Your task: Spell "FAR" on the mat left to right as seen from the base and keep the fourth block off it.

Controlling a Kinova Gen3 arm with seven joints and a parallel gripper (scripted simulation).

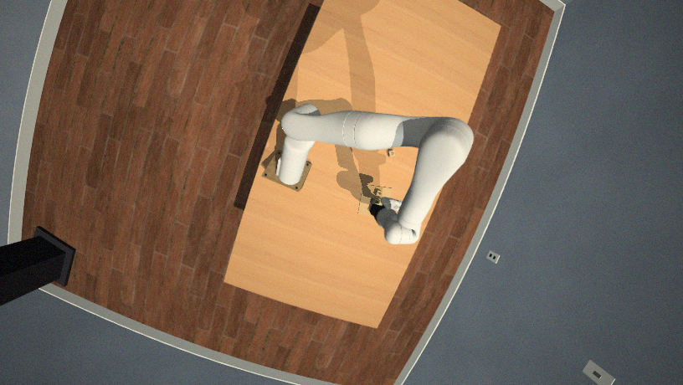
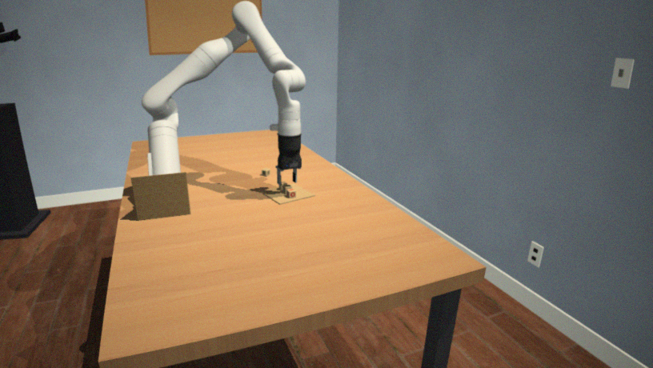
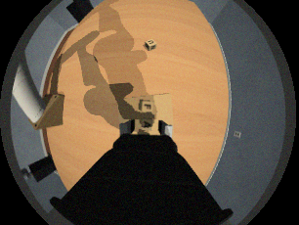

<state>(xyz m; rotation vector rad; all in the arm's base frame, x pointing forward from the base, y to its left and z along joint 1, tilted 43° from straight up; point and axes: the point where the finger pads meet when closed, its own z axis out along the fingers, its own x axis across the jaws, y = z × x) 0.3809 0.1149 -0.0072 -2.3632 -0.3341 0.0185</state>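
Right now my hand is 50 mm above the tan mat.
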